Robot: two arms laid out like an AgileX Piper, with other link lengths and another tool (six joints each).
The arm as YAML. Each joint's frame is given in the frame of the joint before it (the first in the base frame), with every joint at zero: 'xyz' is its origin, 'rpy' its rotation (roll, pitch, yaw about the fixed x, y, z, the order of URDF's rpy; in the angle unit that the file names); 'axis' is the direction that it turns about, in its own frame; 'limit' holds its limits. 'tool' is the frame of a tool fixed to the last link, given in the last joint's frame.
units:
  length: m
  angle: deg
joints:
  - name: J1
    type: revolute
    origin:
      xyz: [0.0, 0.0, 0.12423]
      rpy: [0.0, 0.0, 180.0]
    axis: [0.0, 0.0, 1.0]
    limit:
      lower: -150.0
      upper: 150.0
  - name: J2
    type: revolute
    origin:
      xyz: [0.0, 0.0, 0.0]
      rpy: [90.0, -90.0, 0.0]
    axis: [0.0, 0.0, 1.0]
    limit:
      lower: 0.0
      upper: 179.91
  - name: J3
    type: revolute
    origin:
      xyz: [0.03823, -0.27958, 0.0]
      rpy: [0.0, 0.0, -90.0]
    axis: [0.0, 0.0, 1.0]
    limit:
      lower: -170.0
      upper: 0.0
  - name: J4
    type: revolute
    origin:
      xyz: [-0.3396, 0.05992, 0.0]
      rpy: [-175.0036, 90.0, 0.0]
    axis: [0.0, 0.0, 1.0]
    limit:
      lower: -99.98
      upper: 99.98
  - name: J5
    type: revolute
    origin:
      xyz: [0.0, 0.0, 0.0]
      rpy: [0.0, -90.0, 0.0]
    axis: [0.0, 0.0, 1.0]
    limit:
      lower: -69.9
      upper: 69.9
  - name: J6
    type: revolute
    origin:
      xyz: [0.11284, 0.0, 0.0]
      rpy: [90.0, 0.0, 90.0]
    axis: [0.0, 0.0, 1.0]
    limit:
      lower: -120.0
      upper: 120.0
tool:
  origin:
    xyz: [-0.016, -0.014, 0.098]
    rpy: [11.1, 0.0, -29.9]
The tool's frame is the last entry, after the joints.
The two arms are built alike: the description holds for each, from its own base.
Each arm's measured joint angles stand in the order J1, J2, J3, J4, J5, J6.
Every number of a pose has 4 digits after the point. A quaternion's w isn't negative.
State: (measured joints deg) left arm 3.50 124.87 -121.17 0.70 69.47 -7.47; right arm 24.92 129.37 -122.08 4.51 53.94 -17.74
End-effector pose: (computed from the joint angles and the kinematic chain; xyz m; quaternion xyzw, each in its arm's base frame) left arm 0.6282 0.0289 0.1804 -0.3226 0.9114 -0.1382 0.2151; right arm 0.6193 0.2922 0.1679 -0.5245 0.7728 -0.0959 0.3442
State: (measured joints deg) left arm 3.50 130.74 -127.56 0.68 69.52 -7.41; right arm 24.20 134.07 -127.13 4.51 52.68 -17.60
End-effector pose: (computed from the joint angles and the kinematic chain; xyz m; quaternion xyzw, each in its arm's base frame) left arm 0.6495 0.0302 0.1636 -0.3215 0.9107 -0.1393 0.2188; right arm 0.6408 0.2921 0.1561 -0.5148 0.7733 -0.1003 0.3563
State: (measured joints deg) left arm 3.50 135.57 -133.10 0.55 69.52 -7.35; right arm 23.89 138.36 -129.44 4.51 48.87 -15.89
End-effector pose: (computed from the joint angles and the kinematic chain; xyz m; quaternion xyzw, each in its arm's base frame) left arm 0.6663 0.0307 0.1506 -0.3203 0.9094 -0.1420 0.2242; right arm 0.6591 0.2946 0.1314 -0.4952 0.7798 -0.1008 0.3695
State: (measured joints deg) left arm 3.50 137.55 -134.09 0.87 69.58 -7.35; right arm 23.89 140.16 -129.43 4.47 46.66 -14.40
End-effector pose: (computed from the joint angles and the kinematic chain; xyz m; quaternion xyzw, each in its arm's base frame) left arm 0.6692 0.0320 0.1349 -0.3212 0.9117 -0.1369 0.2165; right arm 0.6647 0.2959 0.1139 -0.4831 0.7865 -0.0987 0.3717
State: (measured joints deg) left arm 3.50 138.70 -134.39 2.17 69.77 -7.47; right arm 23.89 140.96 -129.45 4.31 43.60 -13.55
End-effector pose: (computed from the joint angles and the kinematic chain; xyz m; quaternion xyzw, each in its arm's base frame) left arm 0.6692 0.0364 0.1233 -0.3214 0.9147 -0.1241 0.2111; right arm 0.6725 0.2980 0.1115 -0.4714 0.7850 -0.1011 0.3890
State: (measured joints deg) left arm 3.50 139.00 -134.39 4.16 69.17 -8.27; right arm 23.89 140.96 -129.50 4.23 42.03 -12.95
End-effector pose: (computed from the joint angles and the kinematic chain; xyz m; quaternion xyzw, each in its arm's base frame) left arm 0.6709 0.0434 0.1208 -0.3237 0.9140 -0.1096 0.2186; right arm 0.6766 0.2990 0.1160 -0.4633 0.7835 -0.1022 0.4014
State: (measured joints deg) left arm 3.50 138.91 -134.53 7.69 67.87 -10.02; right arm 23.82 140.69 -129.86 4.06 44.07 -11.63
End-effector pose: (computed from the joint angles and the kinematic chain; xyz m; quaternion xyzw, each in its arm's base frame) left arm 0.6752 0.0556 0.1258 -0.3285 0.9092 -0.0873 0.2404; right arm 0.6730 0.2960 0.1170 -0.4583 0.7928 -0.0984 0.3896
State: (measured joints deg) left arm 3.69 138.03 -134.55 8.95 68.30 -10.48; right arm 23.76 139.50 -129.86 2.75 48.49 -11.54
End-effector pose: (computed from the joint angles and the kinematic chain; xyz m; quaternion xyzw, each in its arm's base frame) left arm 0.6733 0.0622 0.1360 -0.3313 0.9070 -0.0783 0.2478; right arm 0.6636 0.2883 0.1210 -0.4702 0.7977 -0.1044 0.3629
